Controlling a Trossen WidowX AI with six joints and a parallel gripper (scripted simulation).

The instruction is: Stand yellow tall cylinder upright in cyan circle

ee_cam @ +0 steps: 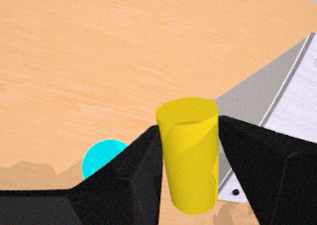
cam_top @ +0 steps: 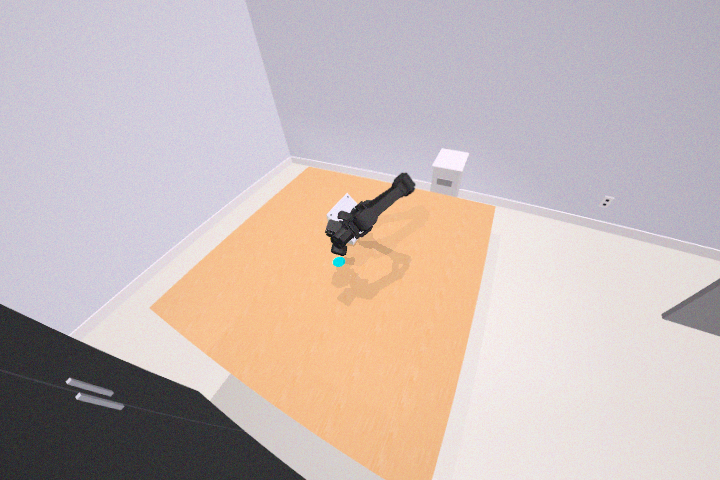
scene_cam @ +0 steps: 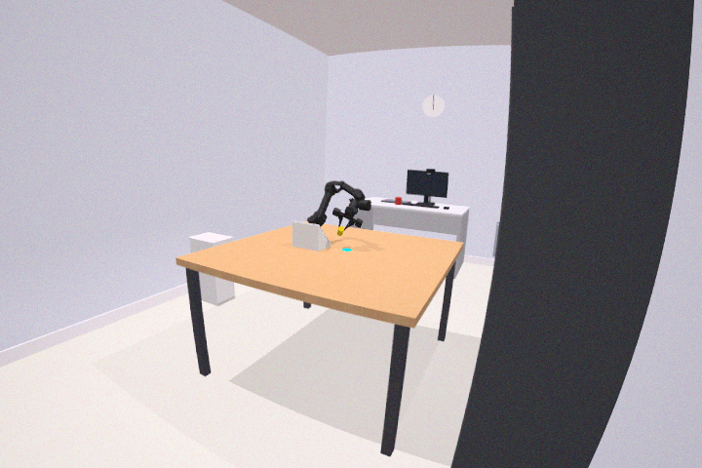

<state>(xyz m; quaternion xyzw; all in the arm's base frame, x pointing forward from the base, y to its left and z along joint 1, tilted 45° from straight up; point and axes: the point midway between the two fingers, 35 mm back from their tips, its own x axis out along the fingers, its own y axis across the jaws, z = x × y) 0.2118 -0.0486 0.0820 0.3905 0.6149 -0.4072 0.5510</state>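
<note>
The cyan circle is 3 cm ahead of my gripper tip, 2 cm to the left of it and 13 cm below it. Round my gripper tip: yellow tall cylinder (1 cm behind, 1 cm to the left, 2 cm below).
</note>
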